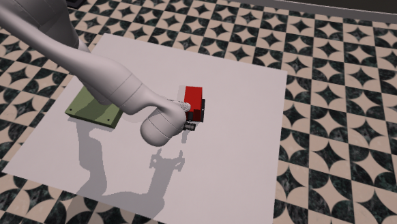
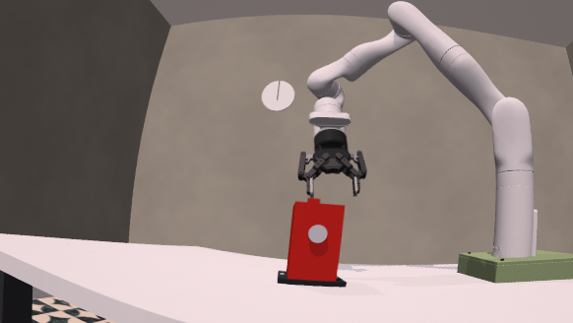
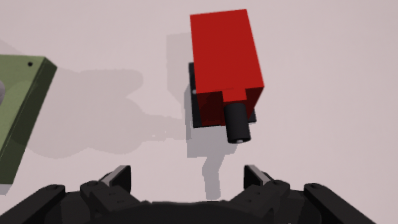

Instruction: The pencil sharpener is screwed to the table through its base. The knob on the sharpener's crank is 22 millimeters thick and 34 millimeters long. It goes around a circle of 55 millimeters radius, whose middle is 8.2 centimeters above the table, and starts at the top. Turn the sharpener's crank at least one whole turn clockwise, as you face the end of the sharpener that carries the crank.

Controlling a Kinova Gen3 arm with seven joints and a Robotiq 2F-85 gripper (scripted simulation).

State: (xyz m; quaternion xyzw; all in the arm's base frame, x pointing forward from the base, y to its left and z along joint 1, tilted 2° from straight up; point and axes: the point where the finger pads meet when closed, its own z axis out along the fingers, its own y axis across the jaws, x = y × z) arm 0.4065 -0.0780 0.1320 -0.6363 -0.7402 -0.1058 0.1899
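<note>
The black crank knob is 3 cm ahead of my hand, 6 cm to the left of it and 4 cm below it.
</note>
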